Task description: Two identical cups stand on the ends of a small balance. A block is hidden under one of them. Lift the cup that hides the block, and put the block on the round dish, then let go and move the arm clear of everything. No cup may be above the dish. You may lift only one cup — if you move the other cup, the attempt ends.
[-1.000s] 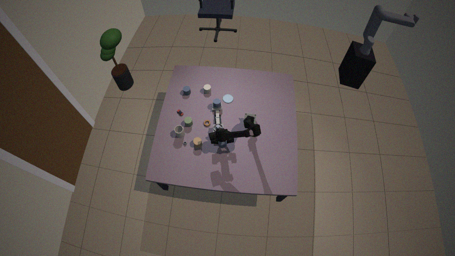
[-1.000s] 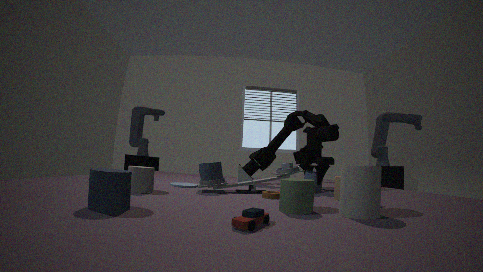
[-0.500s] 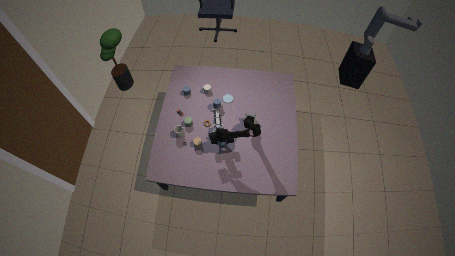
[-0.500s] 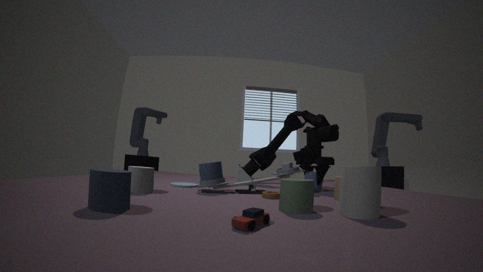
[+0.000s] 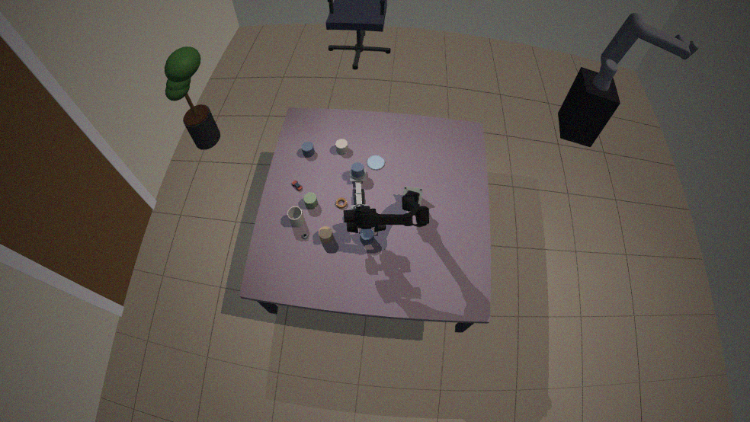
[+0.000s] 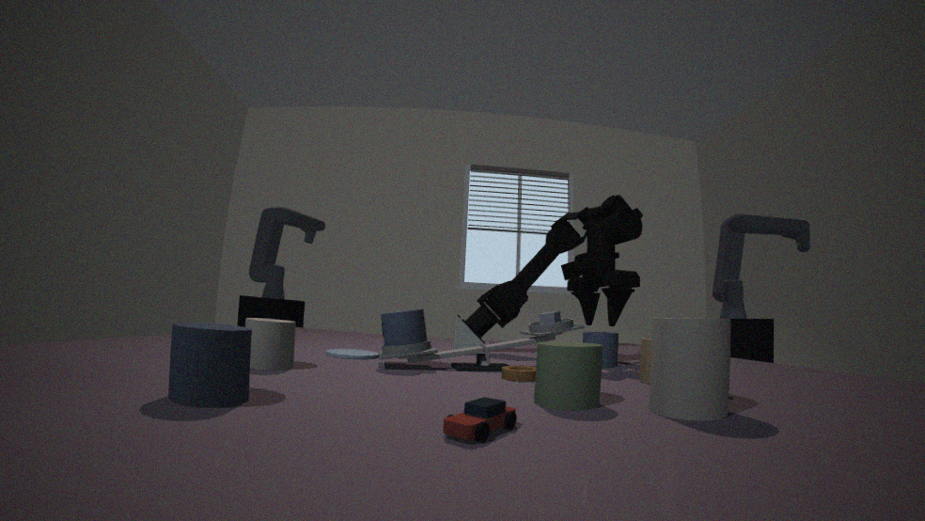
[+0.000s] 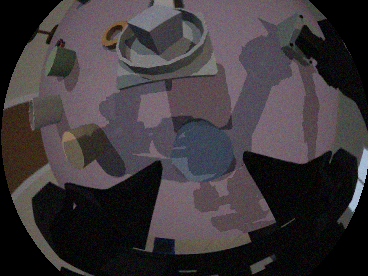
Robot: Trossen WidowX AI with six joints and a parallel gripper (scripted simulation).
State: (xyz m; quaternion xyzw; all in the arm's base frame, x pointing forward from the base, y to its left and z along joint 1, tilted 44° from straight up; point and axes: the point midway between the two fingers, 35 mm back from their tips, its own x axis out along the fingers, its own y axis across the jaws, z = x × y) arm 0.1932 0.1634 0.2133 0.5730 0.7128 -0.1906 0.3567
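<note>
Now: gripper tip 6 cm short of the round pale-blue dish, 47 cm to the left of it and 8 cm above it. Round my gripper tip: pale cup (39 cm ahead, 1 cm to the right, 4 cm below); green cylinder (33 cm ahead, 13 cm to the right, 4 cm below); orange cylinder (21 cm ahead, 3 cm to the left, 4 cm below).
</note>
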